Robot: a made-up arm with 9 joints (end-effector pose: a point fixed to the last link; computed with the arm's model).
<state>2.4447 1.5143 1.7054 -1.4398 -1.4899 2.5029 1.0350 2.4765 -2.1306</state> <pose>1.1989 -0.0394 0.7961 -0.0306 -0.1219 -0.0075</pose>
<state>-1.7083 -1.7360 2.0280 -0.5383 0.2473 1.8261 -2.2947 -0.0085 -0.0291</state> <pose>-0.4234 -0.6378 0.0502 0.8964 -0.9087 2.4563</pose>
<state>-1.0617 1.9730 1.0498 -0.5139 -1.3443 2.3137 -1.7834 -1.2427 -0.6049</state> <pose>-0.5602 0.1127 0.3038 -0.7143 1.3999 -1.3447</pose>
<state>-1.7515 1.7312 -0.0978 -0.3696 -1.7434 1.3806 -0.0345 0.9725 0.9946</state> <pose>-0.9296 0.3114 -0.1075 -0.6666 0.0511 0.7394</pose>
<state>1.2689 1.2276 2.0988 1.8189 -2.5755 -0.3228 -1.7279 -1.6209 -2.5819</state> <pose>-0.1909 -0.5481 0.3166 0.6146 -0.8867 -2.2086</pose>
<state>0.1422 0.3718 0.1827 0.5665 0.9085 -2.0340 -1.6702 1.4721 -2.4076</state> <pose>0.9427 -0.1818 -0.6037 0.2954 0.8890 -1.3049</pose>
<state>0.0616 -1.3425 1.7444 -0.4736 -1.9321 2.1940 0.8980 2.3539 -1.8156</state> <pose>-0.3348 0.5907 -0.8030 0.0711 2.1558 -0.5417</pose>
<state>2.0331 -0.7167 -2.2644 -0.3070 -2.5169 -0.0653 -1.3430 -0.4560 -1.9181</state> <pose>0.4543 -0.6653 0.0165 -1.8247 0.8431 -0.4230</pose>
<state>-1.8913 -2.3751 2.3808 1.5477 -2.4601 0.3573 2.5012 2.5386 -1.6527</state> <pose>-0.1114 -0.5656 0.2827 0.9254 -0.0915 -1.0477</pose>
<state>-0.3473 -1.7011 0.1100 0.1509 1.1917 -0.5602 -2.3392 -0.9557 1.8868</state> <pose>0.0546 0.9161 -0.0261 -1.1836 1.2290 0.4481</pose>
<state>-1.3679 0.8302 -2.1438 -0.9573 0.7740 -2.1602 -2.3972 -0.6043 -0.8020</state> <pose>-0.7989 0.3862 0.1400 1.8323 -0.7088 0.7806</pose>
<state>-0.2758 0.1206 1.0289 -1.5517 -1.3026 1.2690 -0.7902 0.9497 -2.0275</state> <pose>0.5685 0.6128 0.0511 2.0144 1.9773 -0.7202</pose>
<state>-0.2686 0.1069 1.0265 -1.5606 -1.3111 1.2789 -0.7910 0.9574 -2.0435</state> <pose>0.5767 0.6078 0.0497 2.0564 1.9823 -0.7081</pose>
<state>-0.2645 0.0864 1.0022 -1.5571 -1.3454 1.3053 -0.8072 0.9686 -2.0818</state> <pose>0.5779 0.6145 0.0435 2.1259 2.0241 -0.6722</pose>
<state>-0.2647 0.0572 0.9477 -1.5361 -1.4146 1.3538 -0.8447 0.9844 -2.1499</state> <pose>0.5668 0.6377 0.0290 2.2291 2.1157 -0.6097</pose>
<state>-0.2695 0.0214 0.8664 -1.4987 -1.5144 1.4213 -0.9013 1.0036 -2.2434</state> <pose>0.5369 0.6763 0.0039 -2.1241 -2.0329 0.4872</pose>
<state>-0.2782 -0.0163 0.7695 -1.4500 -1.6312 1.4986 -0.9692 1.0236 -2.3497</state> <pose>0.4839 0.7253 -0.0305 -1.9727 -1.9272 0.3942</pose>
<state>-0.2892 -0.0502 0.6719 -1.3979 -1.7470 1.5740 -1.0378 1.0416 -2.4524</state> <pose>0.4110 0.7752 -0.0676 -1.8152 -1.8282 0.3534</pose>
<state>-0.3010 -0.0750 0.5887 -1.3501 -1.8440 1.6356 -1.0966 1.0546 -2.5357</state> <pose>0.3319 0.8156 -0.0986 -1.6793 -1.7548 0.3557</pose>
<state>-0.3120 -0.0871 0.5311 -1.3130 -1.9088 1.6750 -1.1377 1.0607 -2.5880</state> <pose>0.2666 0.8413 -0.1183 -1.5835 -1.7177 0.3776</pose>
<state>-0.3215 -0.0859 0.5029 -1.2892 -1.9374 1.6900 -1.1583 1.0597 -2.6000</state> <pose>0.2277 0.8537 -0.1273 -1.5322 -1.7216 0.4041</pose>
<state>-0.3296 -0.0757 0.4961 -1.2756 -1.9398 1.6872 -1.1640 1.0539 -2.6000</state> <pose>0.2124 0.8595 -0.1273 -1.5116 -1.7412 0.4137</pose>
